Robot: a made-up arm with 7 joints. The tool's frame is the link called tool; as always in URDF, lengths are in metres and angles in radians. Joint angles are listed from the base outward.
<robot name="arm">
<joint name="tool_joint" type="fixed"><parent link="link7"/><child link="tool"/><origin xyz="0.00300 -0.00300 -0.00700" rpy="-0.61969 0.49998 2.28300"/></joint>
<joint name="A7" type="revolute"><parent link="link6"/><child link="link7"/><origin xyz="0.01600 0.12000 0.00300" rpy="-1.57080 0.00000 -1.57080"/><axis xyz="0 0 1"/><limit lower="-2.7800" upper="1.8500"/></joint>
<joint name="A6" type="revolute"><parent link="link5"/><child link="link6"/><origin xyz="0.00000 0.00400 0.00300" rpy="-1.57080 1.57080 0.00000"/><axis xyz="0 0 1"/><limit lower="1.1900" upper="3.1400"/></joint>
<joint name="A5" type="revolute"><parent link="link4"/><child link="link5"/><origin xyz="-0.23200 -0.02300 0.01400" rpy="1.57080 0.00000 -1.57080"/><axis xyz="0 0 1"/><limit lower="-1.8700" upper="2.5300"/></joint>
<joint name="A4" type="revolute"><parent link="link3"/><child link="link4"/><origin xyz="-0.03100 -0.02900 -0.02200" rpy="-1.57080 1.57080 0.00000"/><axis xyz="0 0 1"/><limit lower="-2.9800" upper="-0.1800"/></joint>
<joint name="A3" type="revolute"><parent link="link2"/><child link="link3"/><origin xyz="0.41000 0.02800 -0.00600" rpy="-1.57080 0.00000 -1.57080"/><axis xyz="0 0 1"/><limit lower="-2.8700" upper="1.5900"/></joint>
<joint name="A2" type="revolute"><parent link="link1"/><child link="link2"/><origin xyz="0.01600 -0.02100 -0.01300" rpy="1.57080 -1.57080 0.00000"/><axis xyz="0 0 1"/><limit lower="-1.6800" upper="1.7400"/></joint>
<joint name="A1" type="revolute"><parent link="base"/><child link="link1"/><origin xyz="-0.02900 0.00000 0.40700" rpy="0.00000 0.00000 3.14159"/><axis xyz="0 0 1"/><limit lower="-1.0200" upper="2.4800"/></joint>
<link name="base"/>
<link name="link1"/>
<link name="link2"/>
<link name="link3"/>
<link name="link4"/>
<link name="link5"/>
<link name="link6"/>
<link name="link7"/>
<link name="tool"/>
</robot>
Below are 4 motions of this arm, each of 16 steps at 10 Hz.
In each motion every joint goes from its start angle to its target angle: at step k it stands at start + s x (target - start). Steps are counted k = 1, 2, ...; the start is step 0. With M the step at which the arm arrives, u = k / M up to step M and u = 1 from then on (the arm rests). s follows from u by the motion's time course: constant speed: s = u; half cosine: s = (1 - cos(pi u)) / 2; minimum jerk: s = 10 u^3 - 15 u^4 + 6 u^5.
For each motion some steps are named. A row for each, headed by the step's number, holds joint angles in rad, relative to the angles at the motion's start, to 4 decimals.
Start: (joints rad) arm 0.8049 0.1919 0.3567 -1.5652 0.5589 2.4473 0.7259
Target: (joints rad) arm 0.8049 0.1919 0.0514 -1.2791 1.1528 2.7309 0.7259
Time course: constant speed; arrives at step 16
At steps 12, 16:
12: 0.0000 0.0000 -0.2290 0.2146 0.4454 0.2127 0.0000
16: 0.0000 0.0000 -0.3053 0.2861 0.5939 0.2836 0.0000

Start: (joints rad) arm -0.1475 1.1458 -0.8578 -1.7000 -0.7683 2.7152 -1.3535
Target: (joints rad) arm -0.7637 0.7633 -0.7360 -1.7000 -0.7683 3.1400 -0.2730
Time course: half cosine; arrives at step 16
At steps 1, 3, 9, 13, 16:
1: -0.0059 -0.0037 0.0012 0.0000 0.0000 0.0041 0.0104
3: -0.0519 -0.0322 0.0103 0.0000 0.0000 0.0358 0.0910
9: -0.3682 -0.2286 0.0728 0.0000 0.0000 0.2538 0.6456
13: -0.5643 -0.3503 0.1115 0.0000 0.0000 0.3890 0.9895
16: -0.6162 -0.3825 0.1218 0.0000 0.0000 0.4248 1.0805

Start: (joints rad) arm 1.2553 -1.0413 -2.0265 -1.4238 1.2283 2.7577 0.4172
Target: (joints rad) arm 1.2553 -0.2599 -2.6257 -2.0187 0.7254 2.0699 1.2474
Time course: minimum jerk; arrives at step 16
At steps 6, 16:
6: 0.0000 0.2150 -0.1649 -0.1637 -0.1384 -0.1893 0.2285
16: 0.0000 0.7814 -0.5992 -0.5949 -0.5029 -0.6878 0.8302

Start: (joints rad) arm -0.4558 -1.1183 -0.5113 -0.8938 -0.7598 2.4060 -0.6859
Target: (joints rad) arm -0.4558 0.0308 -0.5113 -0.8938 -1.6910 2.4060 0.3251
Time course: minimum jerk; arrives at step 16
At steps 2, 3, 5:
2: 0.0000 0.0184 0.0000 0.0000 -0.0149 0.0000 0.0162
3: 0.0000 0.0560 0.0000 0.0000 -0.0454 0.0000 0.0493
5: 0.0000 0.2068 0.0000 0.0000 -0.1676 0.0000 0.1820

